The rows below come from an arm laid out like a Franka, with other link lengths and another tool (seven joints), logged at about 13 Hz.
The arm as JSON. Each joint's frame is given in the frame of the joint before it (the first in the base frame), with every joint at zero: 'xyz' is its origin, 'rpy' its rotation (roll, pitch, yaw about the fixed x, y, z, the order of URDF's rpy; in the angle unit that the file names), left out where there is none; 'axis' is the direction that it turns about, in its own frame. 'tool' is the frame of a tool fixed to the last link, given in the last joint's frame.
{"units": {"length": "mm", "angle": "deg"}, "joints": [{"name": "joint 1", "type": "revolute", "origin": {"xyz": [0.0, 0.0, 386.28]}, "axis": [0.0, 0.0, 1.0]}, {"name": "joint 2", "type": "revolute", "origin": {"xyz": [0.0, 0.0, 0.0]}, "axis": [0.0, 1.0, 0.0]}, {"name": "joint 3", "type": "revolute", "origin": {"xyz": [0.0, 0.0, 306.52]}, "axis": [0.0, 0.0, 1.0]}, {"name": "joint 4", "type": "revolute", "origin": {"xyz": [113.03, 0.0, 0.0]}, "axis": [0.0, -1.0, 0.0]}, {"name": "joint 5", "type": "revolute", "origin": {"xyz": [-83.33, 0.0, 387.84]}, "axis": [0.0, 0.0, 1.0]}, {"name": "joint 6", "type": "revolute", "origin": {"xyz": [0.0, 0.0, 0.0]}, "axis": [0.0, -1.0, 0.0]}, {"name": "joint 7", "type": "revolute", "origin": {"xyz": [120.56, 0.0, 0.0]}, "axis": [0.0, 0.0, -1.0]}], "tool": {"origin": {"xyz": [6.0, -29.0, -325.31], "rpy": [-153.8, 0.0, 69.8]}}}
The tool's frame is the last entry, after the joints.
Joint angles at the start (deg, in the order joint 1, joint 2, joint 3, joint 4, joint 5, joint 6, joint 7): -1.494, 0.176, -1.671, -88.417, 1.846, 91.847, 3.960
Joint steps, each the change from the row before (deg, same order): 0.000, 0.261, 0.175, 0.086, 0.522, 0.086, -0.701; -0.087, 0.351, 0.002, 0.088, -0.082, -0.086, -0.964; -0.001, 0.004, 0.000, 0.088, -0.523, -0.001, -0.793; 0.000, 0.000, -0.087, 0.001, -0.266, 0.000, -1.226; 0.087, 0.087, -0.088, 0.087, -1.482, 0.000, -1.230; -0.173, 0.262, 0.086, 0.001, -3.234, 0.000, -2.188; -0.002, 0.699, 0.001, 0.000, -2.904, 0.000, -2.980; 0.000, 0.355, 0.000, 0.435, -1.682, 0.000, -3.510; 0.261, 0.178, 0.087, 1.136, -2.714, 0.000, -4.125; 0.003, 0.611, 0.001, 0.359, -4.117, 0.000, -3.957; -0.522, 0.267, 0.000, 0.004, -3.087, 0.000, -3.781; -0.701, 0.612, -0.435, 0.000, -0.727, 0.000, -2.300
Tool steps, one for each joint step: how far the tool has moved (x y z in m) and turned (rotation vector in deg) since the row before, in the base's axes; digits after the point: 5 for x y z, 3 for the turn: 0.00186, 0.00486, -0.00206, 0.479, 0.038, 0.883; 0.00074, -0.00136, -0.00329, -0.125, 0.317, 0.879; 0.00060, -0.00292, 0.00095, -0.568, -0.080, 0.781; 0.00046, -0.00238, 0.00014, -0.331, -0.017, 1.132; 0.00062, -0.00823, 0.00050, -1.546, 0.070, 1.200; 0.00031, -0.01882, -0.00077, -3.322, 0.510, 2.046; 0.00146, -0.01575, -0.00511, -2.983, 1.114, 2.944; 0.00340, -0.00883, 0.00193, -1.790, 0.451, 3.478; 0.00651, -0.01030, 0.01218, -2.905, -0.141, 4.386; 0.00290, -0.02124, 0.00308, -4.264, 1.335, 3.789; -0.00018, -0.02130, 0.00288, -3.184, 1.499, 3.064; -0.00165, -0.01622, -0.00564, -0.764, 1.385, 1.044
